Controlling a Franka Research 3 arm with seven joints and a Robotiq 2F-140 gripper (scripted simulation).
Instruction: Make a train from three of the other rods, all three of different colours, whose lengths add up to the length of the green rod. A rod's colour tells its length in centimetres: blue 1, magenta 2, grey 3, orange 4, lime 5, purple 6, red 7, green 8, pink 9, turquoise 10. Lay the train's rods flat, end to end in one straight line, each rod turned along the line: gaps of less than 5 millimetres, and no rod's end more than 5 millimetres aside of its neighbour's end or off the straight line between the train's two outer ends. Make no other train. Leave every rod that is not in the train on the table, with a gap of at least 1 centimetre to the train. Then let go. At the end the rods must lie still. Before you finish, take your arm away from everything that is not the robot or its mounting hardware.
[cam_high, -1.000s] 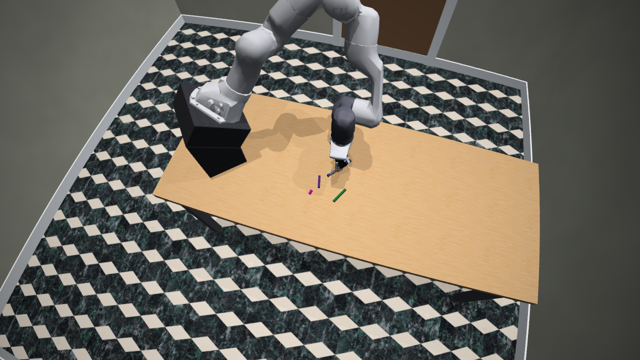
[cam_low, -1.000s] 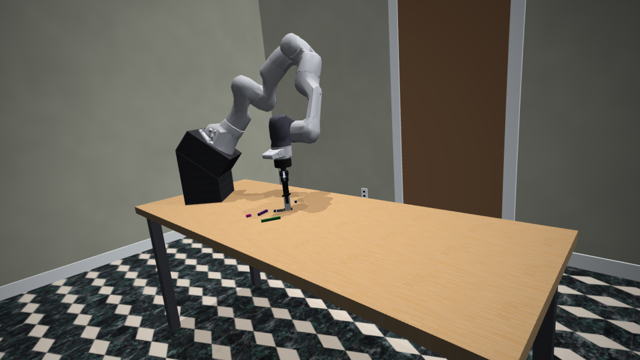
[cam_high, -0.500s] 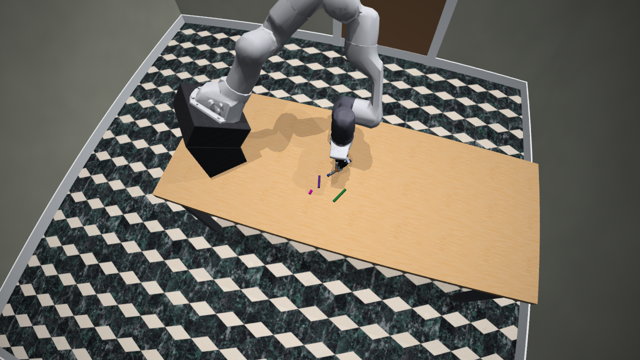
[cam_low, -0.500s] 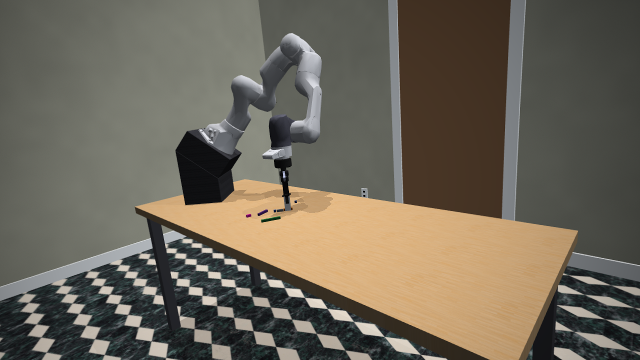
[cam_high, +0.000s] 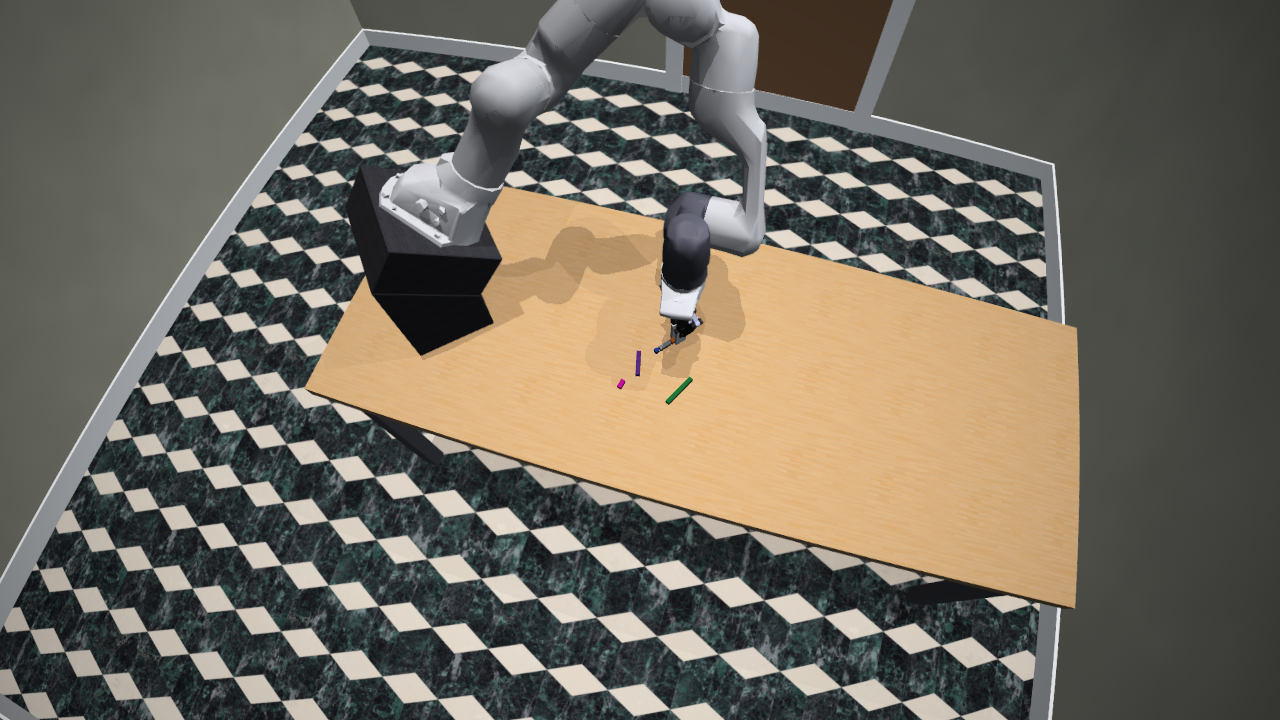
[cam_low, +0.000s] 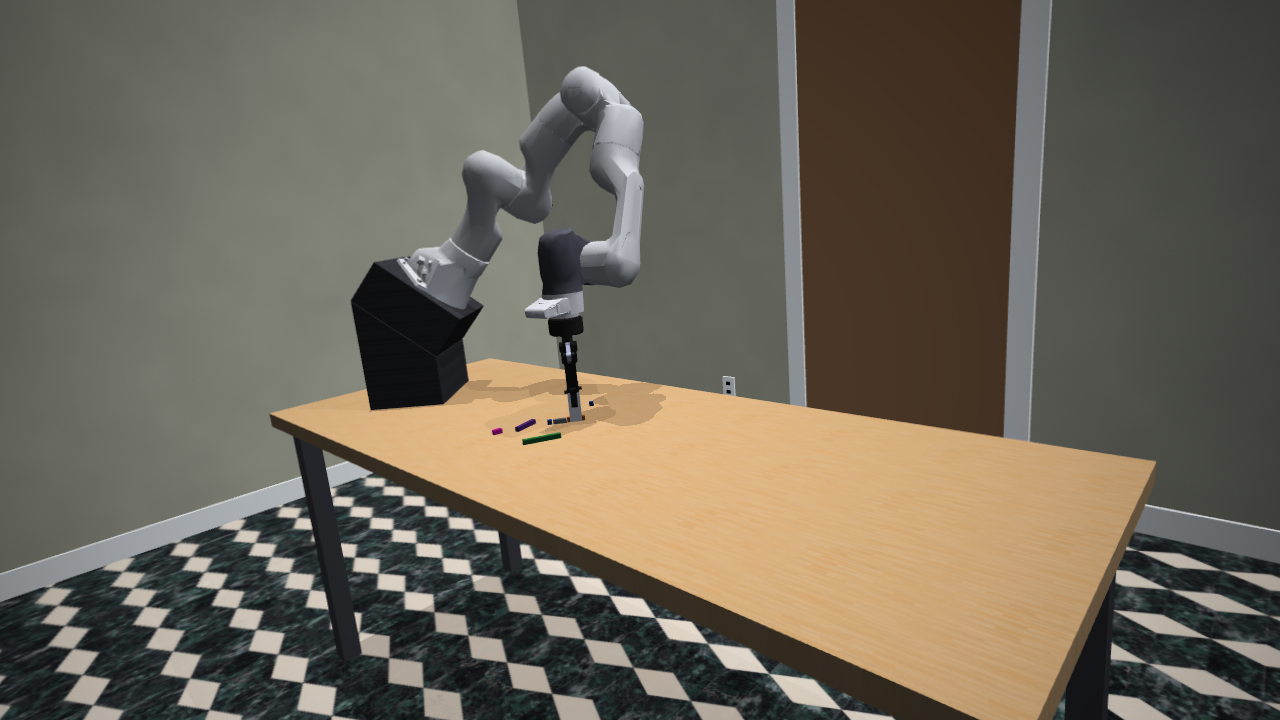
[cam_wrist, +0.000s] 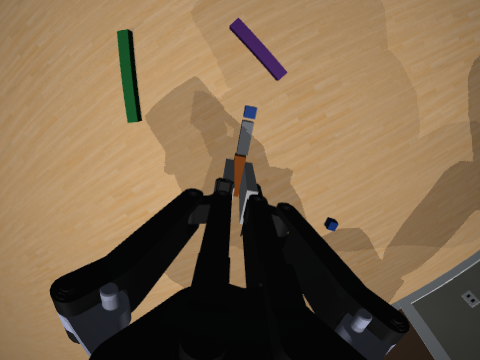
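My gripper is now 3 cm above the orange rod. Round my hand: purple rod 9 cm to the right, 7 cm behind, 3 cm below; then grey rod 3 cm to the right, 3 cm below, 2 cm behind; then green rod 13 cm to the right, 3 cm below, 3 cm ahead.
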